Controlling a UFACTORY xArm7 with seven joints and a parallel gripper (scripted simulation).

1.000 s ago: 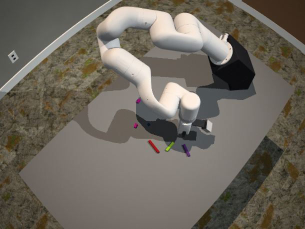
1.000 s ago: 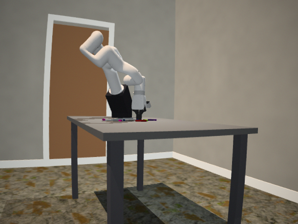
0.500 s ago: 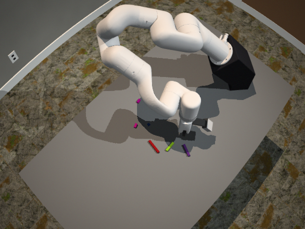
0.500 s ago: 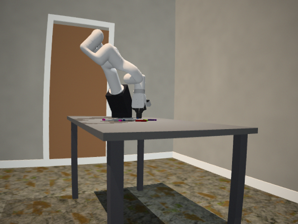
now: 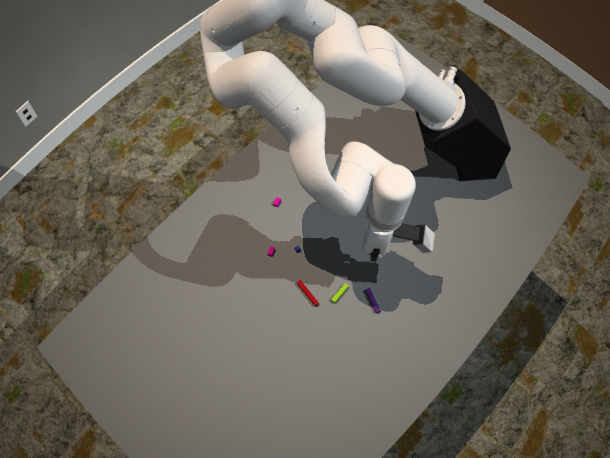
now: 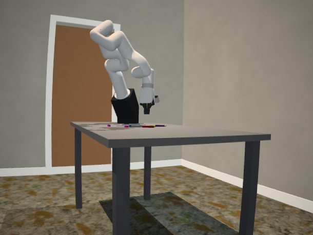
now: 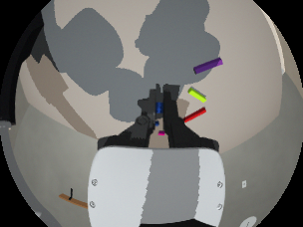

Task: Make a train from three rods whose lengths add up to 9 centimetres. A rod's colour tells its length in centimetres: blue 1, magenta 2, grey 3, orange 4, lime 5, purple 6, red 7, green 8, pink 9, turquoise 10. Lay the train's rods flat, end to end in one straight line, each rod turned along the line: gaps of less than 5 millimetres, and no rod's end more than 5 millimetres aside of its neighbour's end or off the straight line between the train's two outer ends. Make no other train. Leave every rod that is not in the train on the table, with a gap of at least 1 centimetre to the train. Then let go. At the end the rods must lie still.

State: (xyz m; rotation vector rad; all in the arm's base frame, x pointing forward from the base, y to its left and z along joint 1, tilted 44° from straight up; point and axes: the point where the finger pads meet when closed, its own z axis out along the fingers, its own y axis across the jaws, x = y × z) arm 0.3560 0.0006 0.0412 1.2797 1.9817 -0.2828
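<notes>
The blue rod is 40 mm ahead of my hand, 160 mm to the right of it and 90 mm below it. Round my hand: lime rod (100 mm ahead, 30 mm to the right, 90 mm below); then purple rod (80 mm ahead, 50 mm to the left, 90 mm below); then red rod (130 mm ahead, 100 mm to the right, 90 mm below).
</notes>
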